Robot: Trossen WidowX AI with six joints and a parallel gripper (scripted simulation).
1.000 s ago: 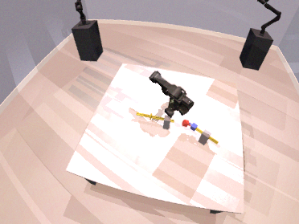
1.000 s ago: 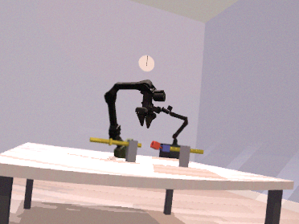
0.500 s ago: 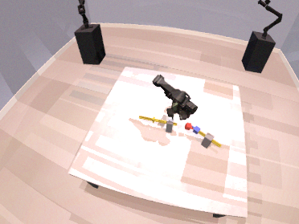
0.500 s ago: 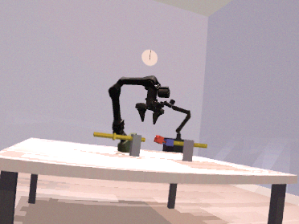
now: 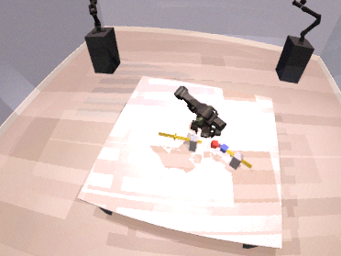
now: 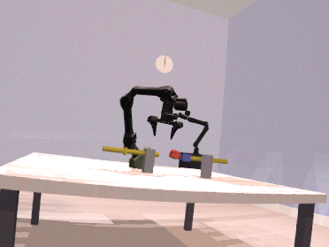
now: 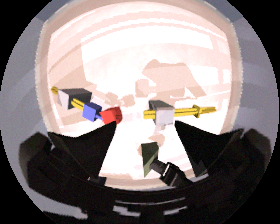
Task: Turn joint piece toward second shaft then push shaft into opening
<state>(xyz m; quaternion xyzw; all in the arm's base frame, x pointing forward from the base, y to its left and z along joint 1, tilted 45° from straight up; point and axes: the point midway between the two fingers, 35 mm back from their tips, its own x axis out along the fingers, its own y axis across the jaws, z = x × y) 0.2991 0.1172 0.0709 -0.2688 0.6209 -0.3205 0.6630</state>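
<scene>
The red square joint piece is 9 cm to the left of my gripper tip, 8 cm below it and 1 cm behind it.
</scene>
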